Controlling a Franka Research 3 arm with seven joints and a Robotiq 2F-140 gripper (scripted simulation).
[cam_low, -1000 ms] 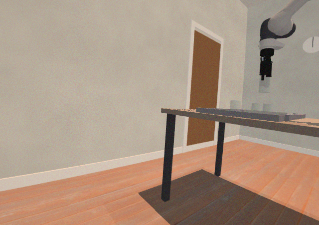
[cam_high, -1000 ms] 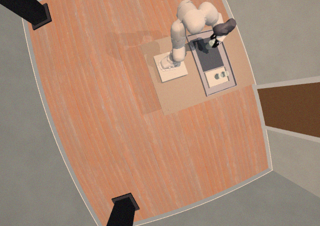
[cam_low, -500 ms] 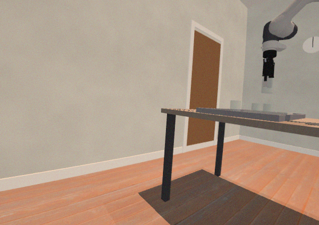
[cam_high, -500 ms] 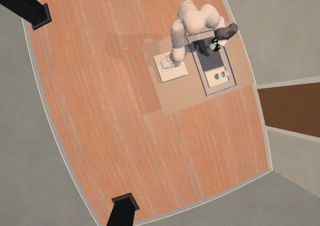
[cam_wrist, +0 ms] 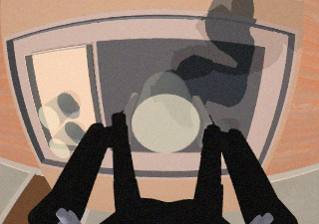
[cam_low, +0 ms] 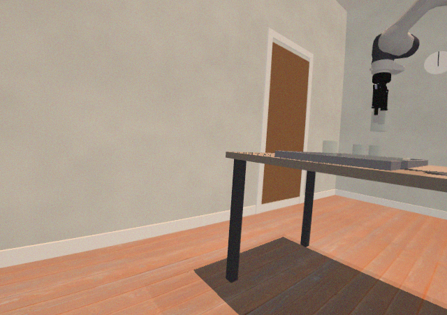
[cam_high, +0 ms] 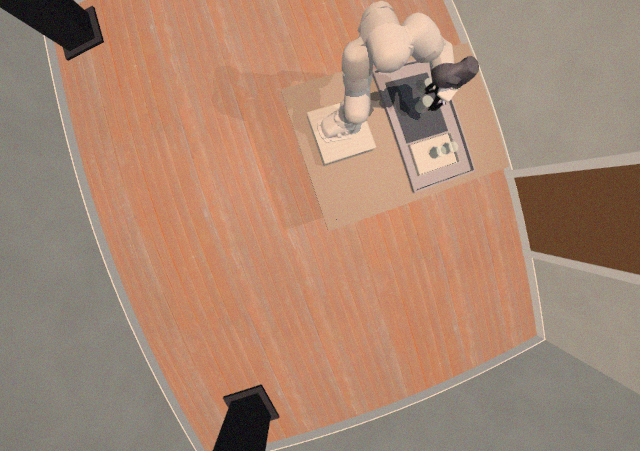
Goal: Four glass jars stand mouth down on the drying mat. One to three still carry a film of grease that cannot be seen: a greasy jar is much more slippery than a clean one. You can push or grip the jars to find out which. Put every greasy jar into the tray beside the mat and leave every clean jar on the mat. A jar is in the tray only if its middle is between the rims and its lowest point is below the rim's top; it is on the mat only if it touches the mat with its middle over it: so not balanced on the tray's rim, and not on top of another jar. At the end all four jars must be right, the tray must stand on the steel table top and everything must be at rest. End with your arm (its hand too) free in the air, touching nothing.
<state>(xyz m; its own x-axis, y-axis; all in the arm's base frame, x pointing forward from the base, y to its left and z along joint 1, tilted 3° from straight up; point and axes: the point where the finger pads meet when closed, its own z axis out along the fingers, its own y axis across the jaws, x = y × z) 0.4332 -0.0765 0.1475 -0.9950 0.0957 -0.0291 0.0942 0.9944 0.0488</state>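
Now: the tray 28 cm to the right of my hand, 21 cm below it and 6 cm ahead of it. The rest, counted from my hand: grey drying mat (22 cm below, 8 cm ahead, 4 cm to the left).
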